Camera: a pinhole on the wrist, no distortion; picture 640 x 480 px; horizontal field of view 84.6 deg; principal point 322.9 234.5 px. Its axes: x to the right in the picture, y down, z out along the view. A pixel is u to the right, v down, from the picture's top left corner.
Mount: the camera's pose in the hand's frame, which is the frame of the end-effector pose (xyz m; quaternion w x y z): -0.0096 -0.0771 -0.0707 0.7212 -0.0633 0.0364 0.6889
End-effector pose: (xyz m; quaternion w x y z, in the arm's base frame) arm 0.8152 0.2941 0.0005 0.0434 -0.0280 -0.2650 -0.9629
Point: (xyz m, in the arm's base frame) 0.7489 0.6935 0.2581
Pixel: 168.8 163.6
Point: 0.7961 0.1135 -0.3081
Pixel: behind the camera
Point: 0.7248 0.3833 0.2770
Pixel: 407.8 114.8
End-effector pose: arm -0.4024 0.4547 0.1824 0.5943 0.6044 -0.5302 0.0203
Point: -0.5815 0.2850 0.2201
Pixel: 476.4 161.5
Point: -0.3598 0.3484 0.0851
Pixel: 158.1 140.0
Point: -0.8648 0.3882 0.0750
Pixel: 483.8 394.2
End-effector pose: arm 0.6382 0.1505 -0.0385 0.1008 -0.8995 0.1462 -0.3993
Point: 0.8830 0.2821 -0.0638
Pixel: 165.8 75.1
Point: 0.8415 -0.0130 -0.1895
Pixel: 526.6 137.0
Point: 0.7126 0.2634 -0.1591
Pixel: 258.0 326.5
